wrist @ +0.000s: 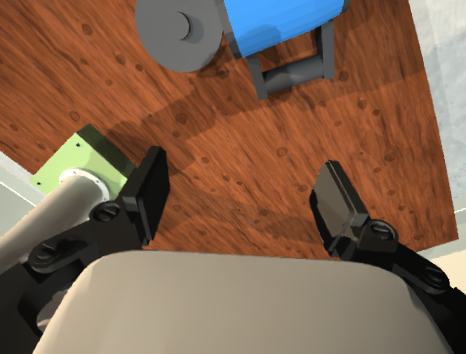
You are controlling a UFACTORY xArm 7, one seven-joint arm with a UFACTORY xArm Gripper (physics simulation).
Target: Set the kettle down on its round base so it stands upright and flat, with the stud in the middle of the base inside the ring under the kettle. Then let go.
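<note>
The kettle has a blue body and a dark grey handle. It is at the top of the wrist view, partly cut off by the edge, and appears to lie on its side with the handle toward the gripper. A dark rim at its left end is close to the base. The round grey base is at the top left, flat on the table, with its short stud facing up. The ring under the kettle does not show. My gripper is open and empty, below the kettle and base in the view, apart from both.
The brown wooden table top has an edge at the right. A green square block with a white collar and a thick beige post stands at the left, close beside the left finger in the view. Pale floor shows beyond the table edges.
</note>
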